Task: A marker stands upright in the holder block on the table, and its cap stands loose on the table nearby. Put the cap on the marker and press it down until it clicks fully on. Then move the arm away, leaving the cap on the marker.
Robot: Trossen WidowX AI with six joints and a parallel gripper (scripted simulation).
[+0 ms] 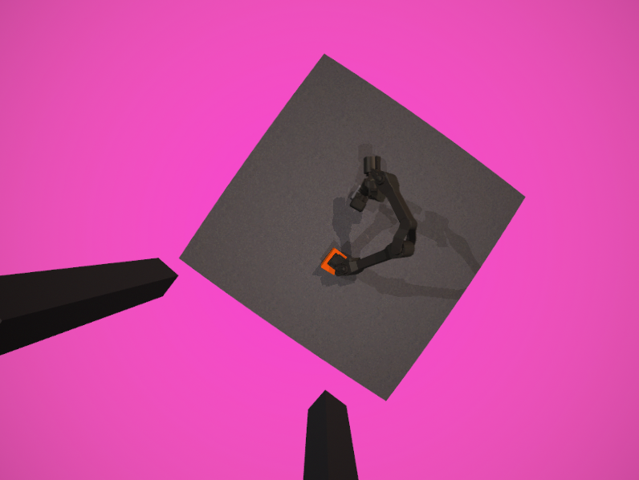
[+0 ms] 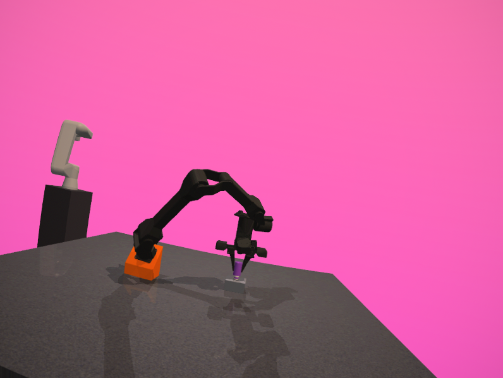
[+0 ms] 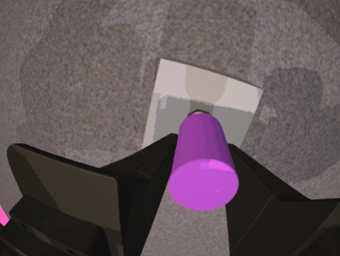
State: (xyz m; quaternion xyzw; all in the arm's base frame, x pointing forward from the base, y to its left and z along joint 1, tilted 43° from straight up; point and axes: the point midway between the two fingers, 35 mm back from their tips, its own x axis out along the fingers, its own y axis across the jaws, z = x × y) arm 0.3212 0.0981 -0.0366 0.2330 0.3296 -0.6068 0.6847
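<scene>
The purple cap lies 10 mm above my gripper tip. Round my gripper tip: grey holder block: 50 mm below.
</scene>
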